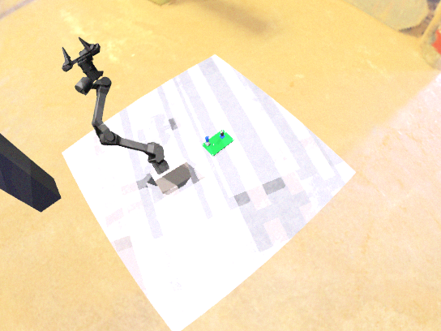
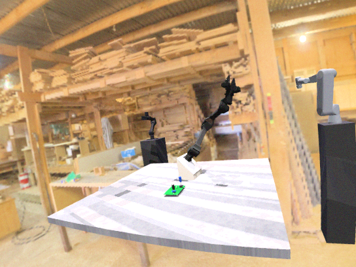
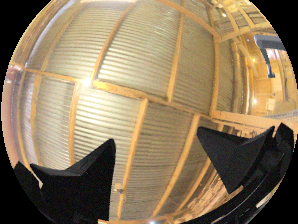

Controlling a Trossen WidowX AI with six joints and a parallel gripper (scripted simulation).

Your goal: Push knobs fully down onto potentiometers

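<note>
Now: gripper tip 38 cm short of the blue knob, 37 cm to the left of it and 68 cm above it. Also, from my gripper tip: black knob: 48 cm ahead, 38 cm to the right, 70 cm below.
</note>
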